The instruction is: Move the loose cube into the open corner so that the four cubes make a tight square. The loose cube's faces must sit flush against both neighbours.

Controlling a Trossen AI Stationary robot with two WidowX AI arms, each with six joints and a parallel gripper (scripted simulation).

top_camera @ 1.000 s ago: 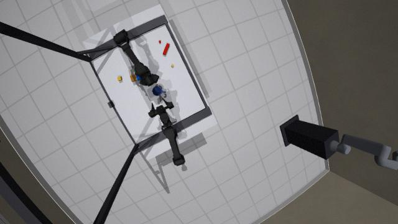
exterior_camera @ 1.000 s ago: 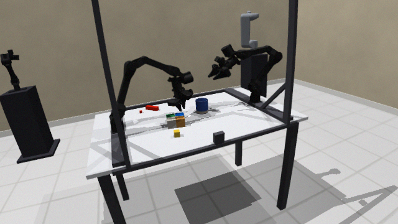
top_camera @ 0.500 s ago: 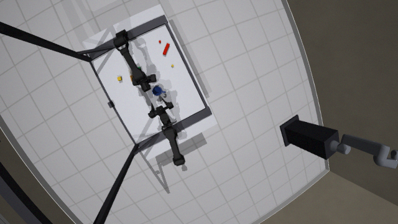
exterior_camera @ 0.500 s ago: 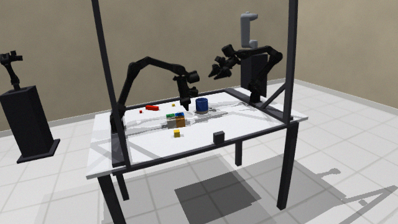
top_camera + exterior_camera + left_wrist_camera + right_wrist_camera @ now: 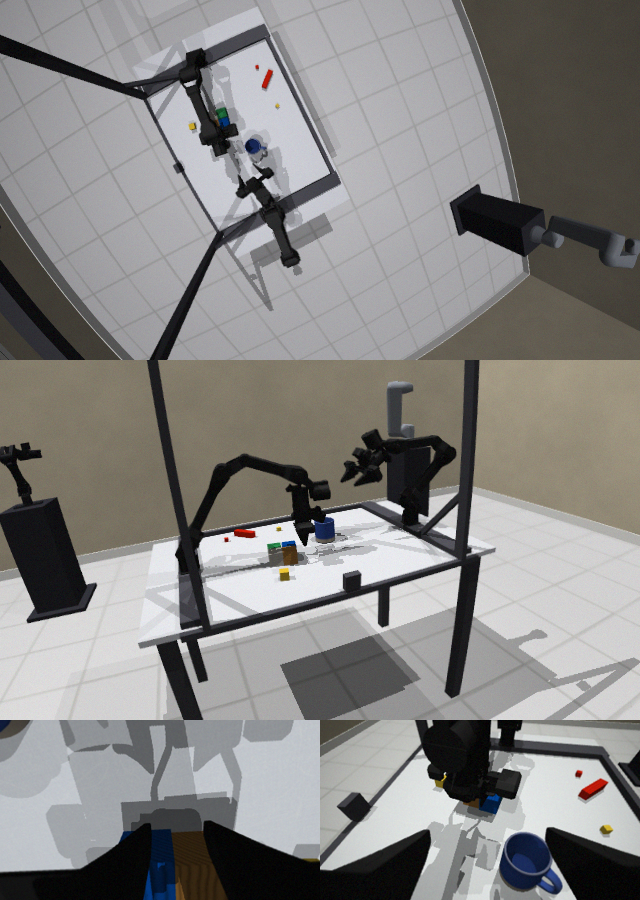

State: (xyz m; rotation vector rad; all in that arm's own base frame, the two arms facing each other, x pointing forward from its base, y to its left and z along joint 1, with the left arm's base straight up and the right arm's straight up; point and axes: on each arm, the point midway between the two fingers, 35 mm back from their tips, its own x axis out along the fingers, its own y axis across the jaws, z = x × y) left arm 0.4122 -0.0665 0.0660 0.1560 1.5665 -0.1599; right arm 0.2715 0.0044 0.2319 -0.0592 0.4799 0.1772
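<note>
My left gripper is now 13 cm to the left of the blue mug, 12 cm short of it and 5 cm above it. From my left hand the other things lie so: red bar: 34 cm ahead, 17 cm to the left, 7 cm below.
</note>
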